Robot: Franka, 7 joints.
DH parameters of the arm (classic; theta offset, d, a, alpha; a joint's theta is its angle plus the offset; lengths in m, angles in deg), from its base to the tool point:
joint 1: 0 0.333 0 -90
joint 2: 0 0 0 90
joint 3: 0 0.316 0.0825 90
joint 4: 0 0 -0.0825 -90
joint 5: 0 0.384 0 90
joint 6: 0 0 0.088 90
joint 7: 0 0.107 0 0
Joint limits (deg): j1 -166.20..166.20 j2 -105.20..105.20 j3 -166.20..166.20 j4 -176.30..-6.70 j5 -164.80..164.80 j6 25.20..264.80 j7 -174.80..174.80
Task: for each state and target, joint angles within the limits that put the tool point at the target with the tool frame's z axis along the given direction. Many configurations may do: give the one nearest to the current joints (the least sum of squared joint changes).
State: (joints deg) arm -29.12 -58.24 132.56 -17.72 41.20 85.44 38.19
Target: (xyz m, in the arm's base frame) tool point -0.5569 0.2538 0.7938 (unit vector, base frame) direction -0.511 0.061 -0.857
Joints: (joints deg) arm 4.27 -19.14 134.42 -51.14 28.26 93.67 38.19
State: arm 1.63 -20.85 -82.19 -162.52 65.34 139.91 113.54
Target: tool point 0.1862 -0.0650 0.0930 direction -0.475 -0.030 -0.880
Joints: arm 44.29 23.13 -38.81 -174.24 41.99 158.03 113.54
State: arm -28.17 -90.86 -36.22 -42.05 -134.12 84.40 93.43
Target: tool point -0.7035 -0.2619 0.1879 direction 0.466 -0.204 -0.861
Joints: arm -3.70 -105.20 -57.22 -40.79 -98.09 65.08 93.43
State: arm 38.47 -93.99 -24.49 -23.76 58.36 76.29 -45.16
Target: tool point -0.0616 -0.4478 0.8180 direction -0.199 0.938 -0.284
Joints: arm 74.61 -69.48 -29.98 -35.64 47.36 32.76 -45.16
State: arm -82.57 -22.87 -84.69 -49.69 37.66 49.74 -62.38
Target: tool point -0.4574 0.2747 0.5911 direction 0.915 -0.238 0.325
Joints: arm -79.29 -71.84 -88.36 -80.25 73.52 28.60 -62.38
